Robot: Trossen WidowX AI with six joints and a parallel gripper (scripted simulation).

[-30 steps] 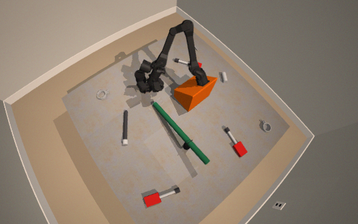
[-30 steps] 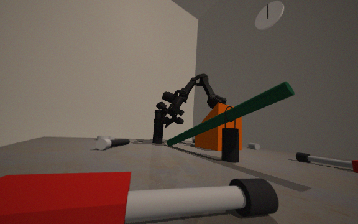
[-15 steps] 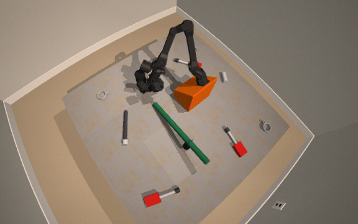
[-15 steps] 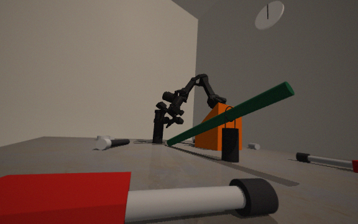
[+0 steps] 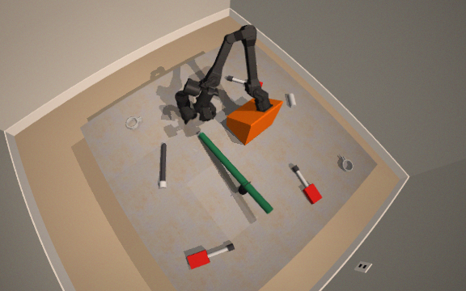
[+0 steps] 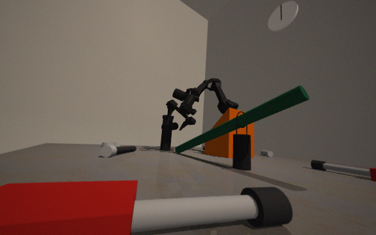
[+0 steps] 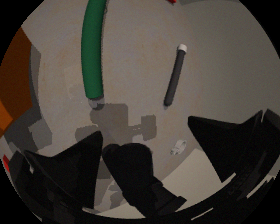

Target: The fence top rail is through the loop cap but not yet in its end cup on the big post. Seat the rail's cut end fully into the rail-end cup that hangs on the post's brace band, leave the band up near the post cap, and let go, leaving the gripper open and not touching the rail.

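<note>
The rail-end cup is 2 cm behind my gripper tip and 5 cm to the right of it. The rest, counted from my gripper tip: short black post: 40 cm to the left, 3 cm below; then white cylinder: 60 cm behind, 19 cm to the left, 12 cm below.
</note>
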